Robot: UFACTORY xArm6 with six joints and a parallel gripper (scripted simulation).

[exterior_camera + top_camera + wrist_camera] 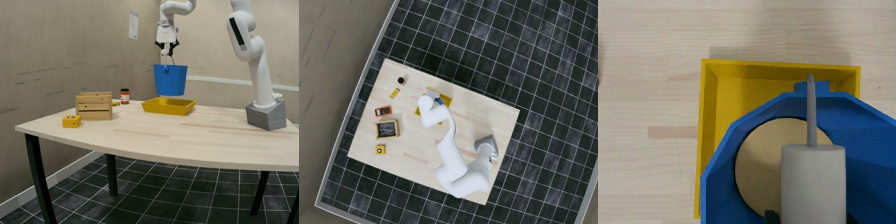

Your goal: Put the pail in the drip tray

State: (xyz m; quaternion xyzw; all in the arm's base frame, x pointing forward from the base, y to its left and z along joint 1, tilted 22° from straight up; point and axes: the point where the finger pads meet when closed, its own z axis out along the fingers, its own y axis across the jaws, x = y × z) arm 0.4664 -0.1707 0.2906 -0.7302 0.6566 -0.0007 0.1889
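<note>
Now: the blue pail 9 cm below my hand and 1 cm behind it. Also, from my hand: wire handle (3 cm below, 1 cm behind); jar (31 cm ahead, 27 cm below, 8 cm to the right); yellow drip tray (29 cm below, 3 cm to the right, 1 cm behind).
</note>
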